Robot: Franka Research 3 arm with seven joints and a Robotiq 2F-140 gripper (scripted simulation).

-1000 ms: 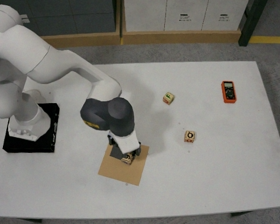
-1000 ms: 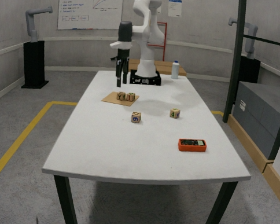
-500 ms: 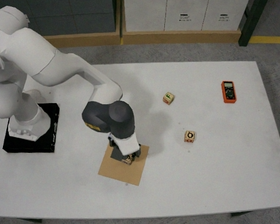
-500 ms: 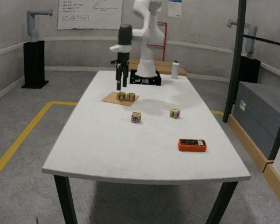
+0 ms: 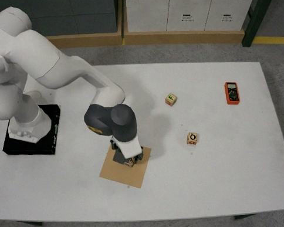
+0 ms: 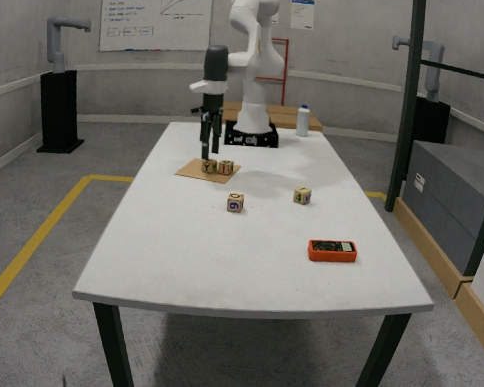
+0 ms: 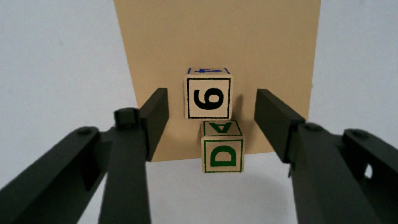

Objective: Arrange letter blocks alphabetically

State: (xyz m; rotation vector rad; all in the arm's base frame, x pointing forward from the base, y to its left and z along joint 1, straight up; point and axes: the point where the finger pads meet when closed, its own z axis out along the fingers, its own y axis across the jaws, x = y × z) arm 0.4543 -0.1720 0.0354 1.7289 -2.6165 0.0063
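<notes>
The tan mat lies 2 cm behind my hand and 9 cm below it. Also, from my hand: orange multimeter (56 cm ahead, 36 cm to the left, 7 cm below); block (1 cm ahead, 6 cm to the left, 6 cm below); white bottle (64 cm behind, 45 cm to the left, 1 cm below).
</notes>
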